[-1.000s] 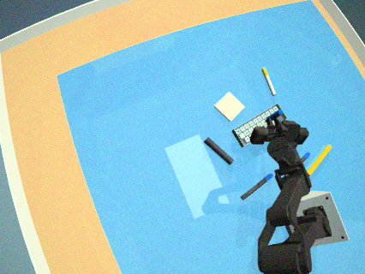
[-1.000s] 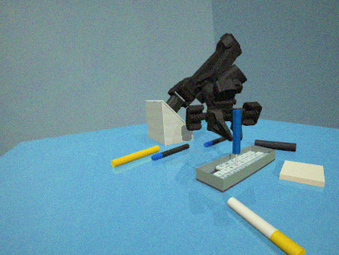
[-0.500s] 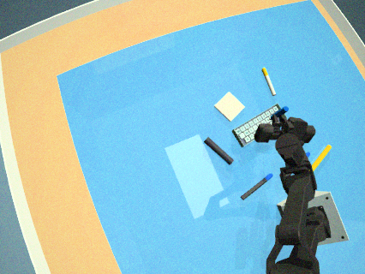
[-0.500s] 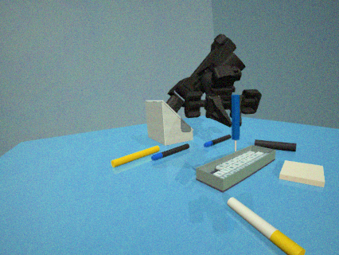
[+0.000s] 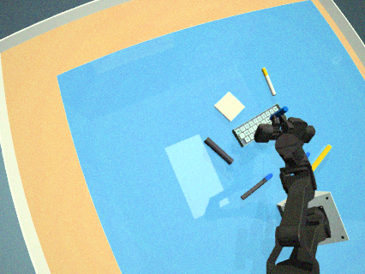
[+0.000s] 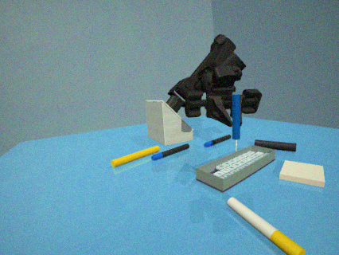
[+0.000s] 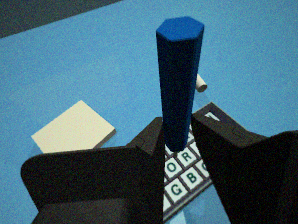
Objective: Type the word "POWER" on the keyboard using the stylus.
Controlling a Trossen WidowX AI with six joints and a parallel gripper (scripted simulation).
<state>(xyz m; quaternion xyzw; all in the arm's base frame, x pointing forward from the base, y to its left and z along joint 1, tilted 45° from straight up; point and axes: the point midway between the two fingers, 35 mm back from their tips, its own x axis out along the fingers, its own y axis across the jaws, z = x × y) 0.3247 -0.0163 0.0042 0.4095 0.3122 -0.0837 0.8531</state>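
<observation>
My gripper tip is now 11 cm short of the cream notepad, 9 cm to the right of it and 10 cm above it. Round my gripper tip: yellow marker 16 cm ahead, 11 cm to the right, 10 cm below; blue stylus 2 cm below; stylus tip 5 cm below.
</observation>
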